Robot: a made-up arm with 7 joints.
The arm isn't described. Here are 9 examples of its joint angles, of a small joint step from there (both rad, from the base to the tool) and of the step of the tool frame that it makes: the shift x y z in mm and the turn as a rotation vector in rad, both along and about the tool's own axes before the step.
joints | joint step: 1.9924 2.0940 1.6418 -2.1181 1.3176 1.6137 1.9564 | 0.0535 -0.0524 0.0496 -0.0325 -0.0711 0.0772 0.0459
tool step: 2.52 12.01 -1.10 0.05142 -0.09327 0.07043
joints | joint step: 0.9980 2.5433 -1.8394 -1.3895 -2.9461 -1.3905 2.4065 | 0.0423 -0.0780 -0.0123 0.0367 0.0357 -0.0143 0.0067
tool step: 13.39 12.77 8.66 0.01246 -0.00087 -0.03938
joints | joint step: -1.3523 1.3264 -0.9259 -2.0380 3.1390 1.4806 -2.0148 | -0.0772 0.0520 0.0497 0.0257 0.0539 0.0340 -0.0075
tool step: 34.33 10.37 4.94 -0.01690 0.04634 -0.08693
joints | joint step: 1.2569 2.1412 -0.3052 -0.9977 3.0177 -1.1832 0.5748 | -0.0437 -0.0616 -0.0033 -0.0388 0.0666 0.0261 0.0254
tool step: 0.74 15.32 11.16 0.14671 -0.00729 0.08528
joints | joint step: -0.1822 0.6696 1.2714 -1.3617 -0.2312 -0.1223 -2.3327 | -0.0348 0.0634 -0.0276 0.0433 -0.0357 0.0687 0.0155
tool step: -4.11 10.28 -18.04 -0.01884 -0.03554 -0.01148
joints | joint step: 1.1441 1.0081 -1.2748 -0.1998 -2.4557 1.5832 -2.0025 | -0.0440 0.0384 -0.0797 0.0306 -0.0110 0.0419 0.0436
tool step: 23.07 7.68 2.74 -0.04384 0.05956 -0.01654
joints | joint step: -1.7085 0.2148 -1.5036 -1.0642 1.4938 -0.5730 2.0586 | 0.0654 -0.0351 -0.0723 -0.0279 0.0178 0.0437 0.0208
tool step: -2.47 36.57 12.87 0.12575 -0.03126 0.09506
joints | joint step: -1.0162 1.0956 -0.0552 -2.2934 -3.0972 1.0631 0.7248 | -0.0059 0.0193 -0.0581 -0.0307 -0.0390 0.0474 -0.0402
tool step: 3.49 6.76 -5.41 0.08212 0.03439 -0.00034
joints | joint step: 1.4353 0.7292 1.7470 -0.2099 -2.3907 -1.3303 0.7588 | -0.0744 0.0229 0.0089 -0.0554 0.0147 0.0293 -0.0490
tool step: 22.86 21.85 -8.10 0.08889 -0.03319 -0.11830
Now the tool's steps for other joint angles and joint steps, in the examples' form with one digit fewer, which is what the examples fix.
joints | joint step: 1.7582 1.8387 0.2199 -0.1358 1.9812 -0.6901 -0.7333 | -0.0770 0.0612 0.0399 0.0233 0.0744 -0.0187 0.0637
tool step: 24.0 3.8 -15.4 0.1300 -0.0031 0.2210
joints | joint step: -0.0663 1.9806 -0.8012 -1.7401 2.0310 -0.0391 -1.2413 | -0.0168 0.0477 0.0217 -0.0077 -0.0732 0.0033 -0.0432
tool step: 8.4 14.4 8.8 0.0378 -0.0043 -0.1554
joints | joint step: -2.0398 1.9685 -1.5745 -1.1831 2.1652 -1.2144 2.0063 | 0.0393 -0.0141 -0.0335 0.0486 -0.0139 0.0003 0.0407
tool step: 12.3 -0.8 7.0 0.0408 0.0014 -0.0361
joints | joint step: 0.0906 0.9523 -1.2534 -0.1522 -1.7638 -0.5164 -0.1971 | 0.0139 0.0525 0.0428 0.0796 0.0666 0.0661 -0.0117
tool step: 13.5 -35.6 2.8 -0.0808 0.0399 0.1388
